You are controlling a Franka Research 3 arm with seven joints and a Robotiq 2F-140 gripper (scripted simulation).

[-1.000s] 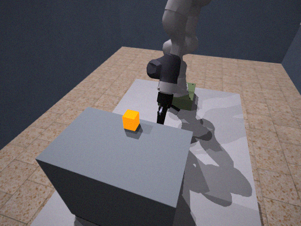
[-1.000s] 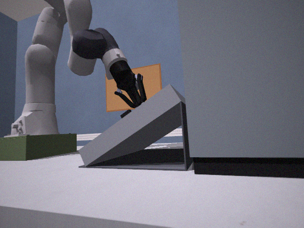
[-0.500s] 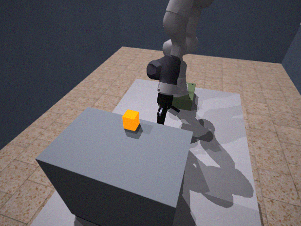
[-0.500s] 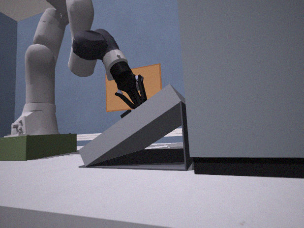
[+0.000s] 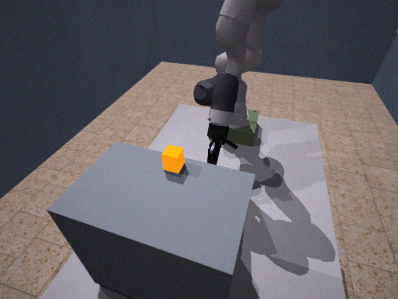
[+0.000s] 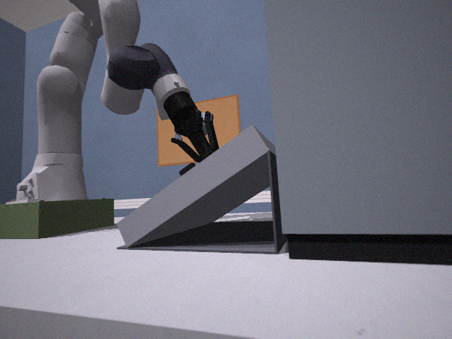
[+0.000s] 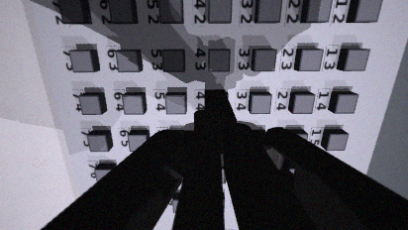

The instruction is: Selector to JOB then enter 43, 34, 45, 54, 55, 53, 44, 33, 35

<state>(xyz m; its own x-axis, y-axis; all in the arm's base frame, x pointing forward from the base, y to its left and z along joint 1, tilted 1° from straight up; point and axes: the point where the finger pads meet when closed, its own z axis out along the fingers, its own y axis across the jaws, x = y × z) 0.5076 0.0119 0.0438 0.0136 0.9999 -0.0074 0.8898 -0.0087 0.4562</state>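
My hand is 30 mm above the key 44 and 20 mm short of it. The rest, counted from my hand: key 54: 50 mm below, 10 mm behind; then key 43: 40 mm to the left, 30 mm below, 20 mm ahead; then key 45: 30 mm to the right, 30 mm below, 20 mm ahead.
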